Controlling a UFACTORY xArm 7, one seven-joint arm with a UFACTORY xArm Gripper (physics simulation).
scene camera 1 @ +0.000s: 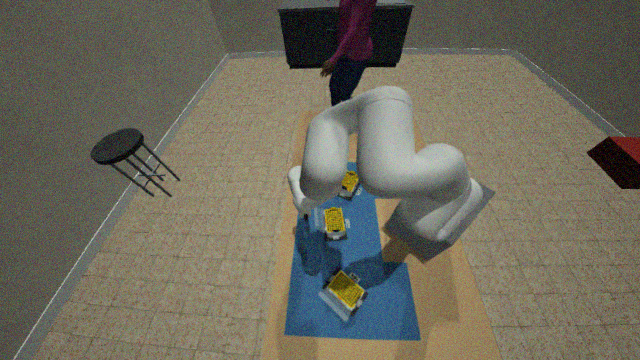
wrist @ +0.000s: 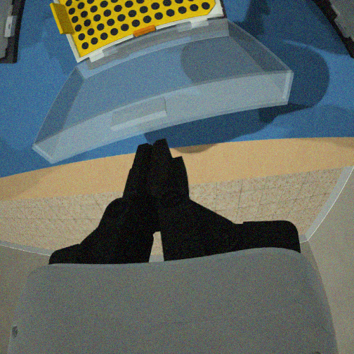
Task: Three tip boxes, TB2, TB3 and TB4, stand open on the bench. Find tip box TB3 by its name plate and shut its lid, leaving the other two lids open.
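Places are measured from the arm's base along level axes (x right, y ahead, z up), in metres.
Pixels of known places: gripper, fingertip midpoint: (scene camera 1: 307, 215).
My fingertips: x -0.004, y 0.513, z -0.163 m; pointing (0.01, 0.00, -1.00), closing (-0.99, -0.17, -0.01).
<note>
Ahead of a thing's pixels: the offset from my fingertips to its top centre. "*": to the spot under its first point. Level surfaces: height alone.
The middle tip box @[dy -0.120, dx +0.012, dz -0.043 m] (scene camera 1: 335, 220) (wrist: 145, 17) has a yellow rack, and its clear lid @[* dy -0.049, dx -0.007, dz -0.022 m] (scene camera 1: 318, 219) (wrist: 165, 95) stands open on the side facing my gripper. The near tip box @[dy -0.173, dx -0.274, dz -0.043 m] (scene camera 1: 346, 290) sits turned, with its clear lid (scene camera 1: 334, 305) open. The far tip box @[dy -0.188, dx +0.239, dz -0.043 m] (scene camera 1: 349, 182) is partly behind the arm, and its lid is hidden. White name plates @[* dy -0.185, dx +0.022, dz -0.116 m] (scene camera 1: 347, 223) @[* dy -0.212, dx -0.217, dz -0.116 m] (scene camera 1: 354, 276) @[* dy -0.252, dx +0.211, dz -0.116 m] (scene camera 1: 359, 191) are too blurred to read, so I cannot tell which box is TB3. My gripper (scene camera 1: 306, 217) (wrist: 160, 160) is shut and empty, just beyond the outer edge of the middle box's lid.
The boxes stand on a blue mat @[dz -0.118 m] (scene camera 1: 395, 310) on the wooden bench @[dz -0.121 m] (scene camera 1: 450, 320). Parts of two dark box sides (wrist: 7, 30) (wrist: 344, 20) show at the wrist view's upper corners. A person (scene camera 1: 355, 45) stands behind the bench's far end. A black stool (scene camera 1: 117, 146) stands left.
</note>
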